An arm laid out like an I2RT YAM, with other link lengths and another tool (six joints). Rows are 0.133 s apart.
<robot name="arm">
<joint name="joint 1" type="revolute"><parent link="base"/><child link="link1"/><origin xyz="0 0 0.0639" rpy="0 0 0"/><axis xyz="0 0 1"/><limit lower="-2.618" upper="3.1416"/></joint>
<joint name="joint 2" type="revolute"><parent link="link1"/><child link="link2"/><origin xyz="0.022 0.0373 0.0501" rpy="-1.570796 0 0"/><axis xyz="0 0 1"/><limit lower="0" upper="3.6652"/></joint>
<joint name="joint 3" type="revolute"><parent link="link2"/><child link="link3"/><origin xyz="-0.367 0 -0.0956" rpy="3.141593 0 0"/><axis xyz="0 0 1"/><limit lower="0" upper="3.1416"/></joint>
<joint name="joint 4" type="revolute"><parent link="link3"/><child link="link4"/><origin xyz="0.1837 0.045 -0.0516" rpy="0 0 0"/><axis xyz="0 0 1"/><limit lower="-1.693" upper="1.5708"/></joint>
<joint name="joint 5" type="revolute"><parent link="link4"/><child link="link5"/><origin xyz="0.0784 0.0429 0.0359" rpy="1.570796 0 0"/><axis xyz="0 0 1"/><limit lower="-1.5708" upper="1.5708"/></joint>
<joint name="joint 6" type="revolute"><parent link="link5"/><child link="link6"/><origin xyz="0.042 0 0.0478" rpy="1.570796 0 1.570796"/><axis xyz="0 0 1"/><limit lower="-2.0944" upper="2.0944"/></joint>
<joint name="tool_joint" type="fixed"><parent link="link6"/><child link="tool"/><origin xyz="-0.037 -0.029 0.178" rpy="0 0.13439 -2.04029"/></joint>
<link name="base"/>
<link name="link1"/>
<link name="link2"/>
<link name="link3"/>
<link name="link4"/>
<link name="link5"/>
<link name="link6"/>
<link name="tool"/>
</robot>
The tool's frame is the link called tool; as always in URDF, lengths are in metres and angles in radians.
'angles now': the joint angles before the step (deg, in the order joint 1, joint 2, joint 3, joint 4, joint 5, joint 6). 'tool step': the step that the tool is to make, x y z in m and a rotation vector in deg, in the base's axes. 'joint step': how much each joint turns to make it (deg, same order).
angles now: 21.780, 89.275, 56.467, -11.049, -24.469, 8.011
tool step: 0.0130, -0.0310, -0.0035, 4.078, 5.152, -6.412
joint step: -6.018, 0.373, -1.095, -0.020, -3.589, 4.692
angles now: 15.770, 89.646, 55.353, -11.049, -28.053, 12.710
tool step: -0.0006, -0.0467, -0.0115, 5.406, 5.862, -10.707
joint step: -6.860, -2.457, -6.818, 3.860, -1.966, 8.374
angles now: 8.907, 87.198, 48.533, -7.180, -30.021, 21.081
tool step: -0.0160, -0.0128, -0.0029, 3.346, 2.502, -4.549
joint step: -1.151, -3.493, -5.124, 2.543, -0.228, 5.780
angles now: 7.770, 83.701, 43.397, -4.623, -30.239, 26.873
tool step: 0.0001, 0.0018, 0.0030, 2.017, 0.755, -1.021
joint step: 0.312, -0.287, -0.650, 1.327, -0.521, 2.825
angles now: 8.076, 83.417, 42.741, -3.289, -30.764, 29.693
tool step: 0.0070, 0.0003, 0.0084, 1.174, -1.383, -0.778
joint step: -0.004, 0.115, 0.007, 2.379, -0.091, 1.439
